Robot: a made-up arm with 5 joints.
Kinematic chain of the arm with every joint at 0, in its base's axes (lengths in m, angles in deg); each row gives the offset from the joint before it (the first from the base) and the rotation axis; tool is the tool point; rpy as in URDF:
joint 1: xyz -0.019 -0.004 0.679 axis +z
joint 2: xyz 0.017 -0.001 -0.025 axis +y
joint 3: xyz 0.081 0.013 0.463 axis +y
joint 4: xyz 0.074 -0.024 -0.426 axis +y
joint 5: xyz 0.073 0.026 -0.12 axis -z
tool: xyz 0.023 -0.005 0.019 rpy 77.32 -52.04 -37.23
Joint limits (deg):
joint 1: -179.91..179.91
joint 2: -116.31..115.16
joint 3: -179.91..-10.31
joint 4: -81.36..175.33
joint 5: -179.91..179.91
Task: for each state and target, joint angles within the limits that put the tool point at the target. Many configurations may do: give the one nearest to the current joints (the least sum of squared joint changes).
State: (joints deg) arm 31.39 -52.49 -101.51 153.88 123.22
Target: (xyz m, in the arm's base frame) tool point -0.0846 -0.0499 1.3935
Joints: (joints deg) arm 33.03 -42.33 -117.88 145.41 122.43
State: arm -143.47 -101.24 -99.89 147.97 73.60
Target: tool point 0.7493 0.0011 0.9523
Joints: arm -179.91 -101.66 -131.29 125.12 37.22
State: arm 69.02 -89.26 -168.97 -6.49 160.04
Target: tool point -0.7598 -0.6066 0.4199
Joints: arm 39.79 -105.04 -171.75 -4.38 160.72
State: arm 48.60 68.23 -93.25 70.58 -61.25
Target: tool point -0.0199 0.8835 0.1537
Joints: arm 88.11 94.72 -136.02 47.64 -55.56
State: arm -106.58 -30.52 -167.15 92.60 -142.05
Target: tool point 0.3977 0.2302 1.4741
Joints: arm -146.76 -41.21 -172.65 88.80 -140.20
